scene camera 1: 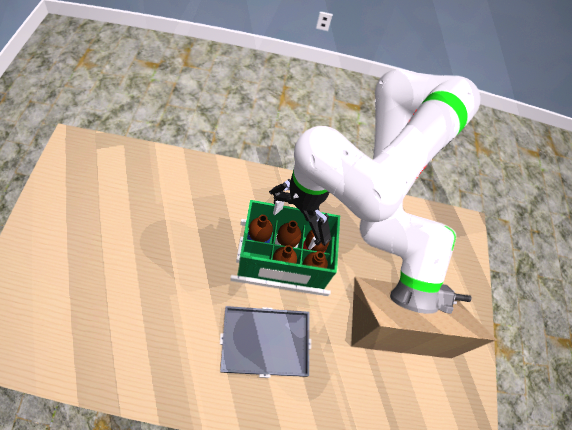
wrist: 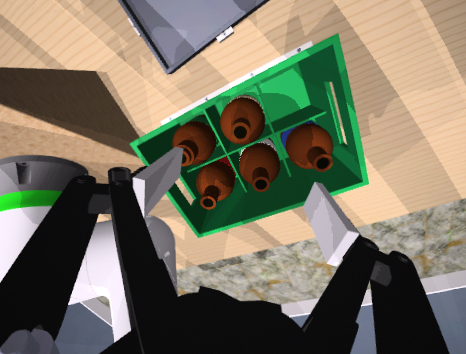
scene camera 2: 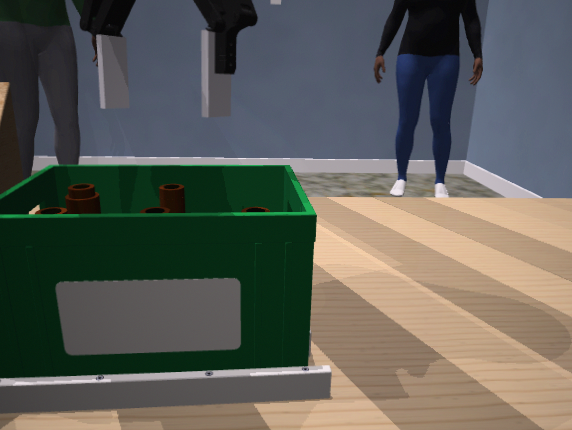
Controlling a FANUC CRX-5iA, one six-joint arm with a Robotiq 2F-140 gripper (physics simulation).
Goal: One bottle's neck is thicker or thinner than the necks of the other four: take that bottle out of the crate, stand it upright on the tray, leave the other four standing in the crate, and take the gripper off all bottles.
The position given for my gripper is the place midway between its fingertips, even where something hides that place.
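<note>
Here is my gripper (scene camera 2: 161, 111), open, with nothing held in it. I can see my gripper (scene camera 1: 294, 228) as well. And there is also my gripper (wrist: 245, 178).
</note>
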